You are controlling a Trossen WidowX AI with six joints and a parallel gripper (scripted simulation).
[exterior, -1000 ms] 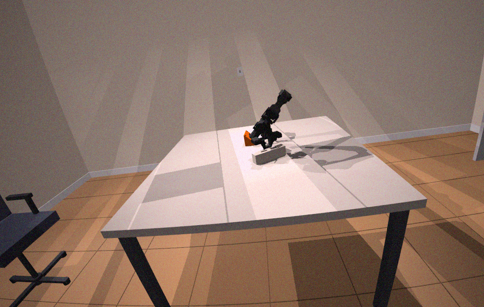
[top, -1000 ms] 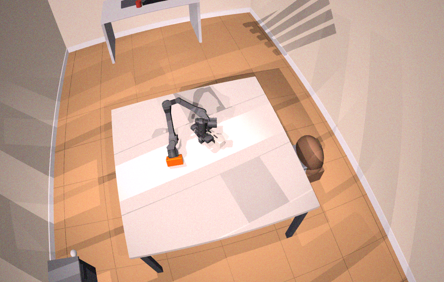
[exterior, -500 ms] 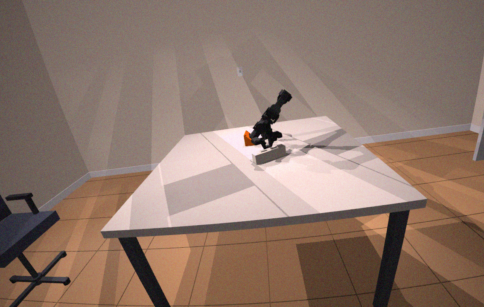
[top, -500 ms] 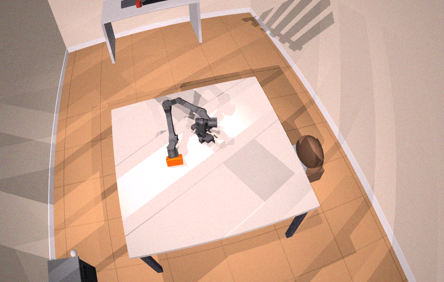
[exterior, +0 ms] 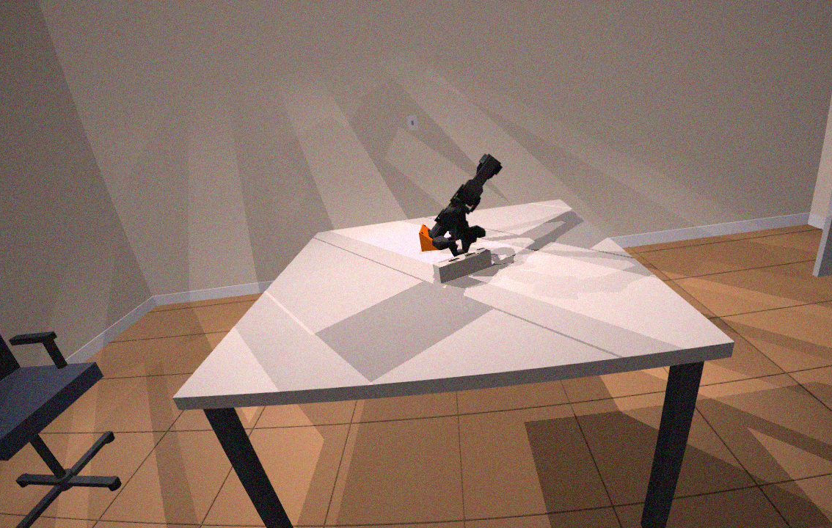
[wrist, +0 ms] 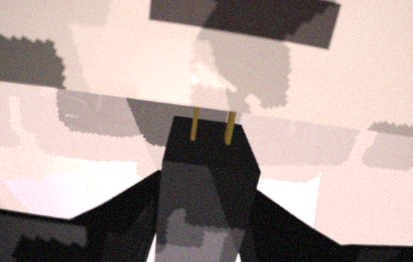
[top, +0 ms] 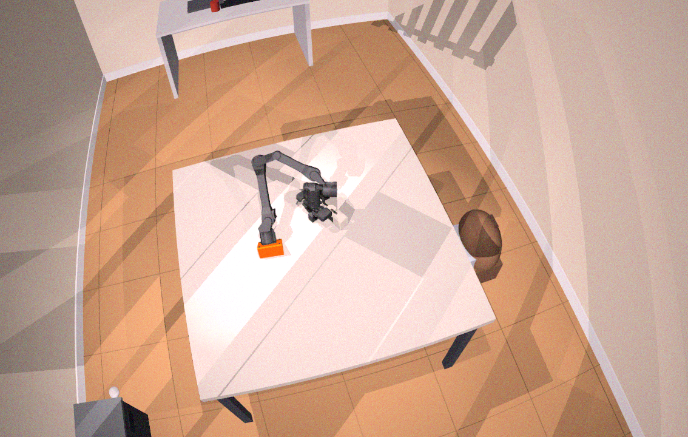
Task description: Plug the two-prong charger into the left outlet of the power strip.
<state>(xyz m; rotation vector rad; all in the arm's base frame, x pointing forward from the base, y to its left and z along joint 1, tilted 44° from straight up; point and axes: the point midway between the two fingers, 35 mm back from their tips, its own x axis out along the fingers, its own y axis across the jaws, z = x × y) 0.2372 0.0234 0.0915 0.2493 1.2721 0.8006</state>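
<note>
The dark grey charger lies 20 mm ahead of my gripper tip, 10 mm to the left of it and 10 mm above it.
</note>
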